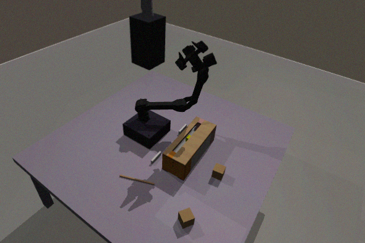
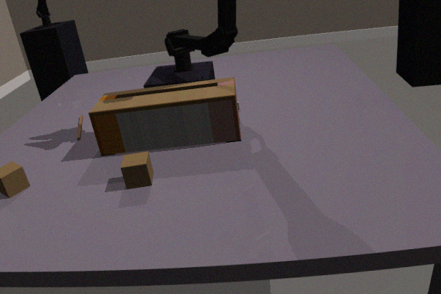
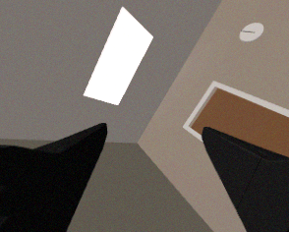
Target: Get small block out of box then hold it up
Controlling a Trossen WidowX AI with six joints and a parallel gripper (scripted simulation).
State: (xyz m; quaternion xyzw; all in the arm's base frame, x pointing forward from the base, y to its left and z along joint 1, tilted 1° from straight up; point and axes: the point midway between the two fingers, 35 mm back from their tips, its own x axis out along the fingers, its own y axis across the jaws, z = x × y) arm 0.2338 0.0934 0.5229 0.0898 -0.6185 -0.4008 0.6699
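My gripper tip is 100 mm short of the small yellow block, 40 mm to the left of it and 550 mm above it. Round my gripper tip: thin wooden stick 10 mm ahead, 410 mm to the right, 630 mm below; then long tan box 90 mm ahead, 70 mm to the right, 570 mm below.
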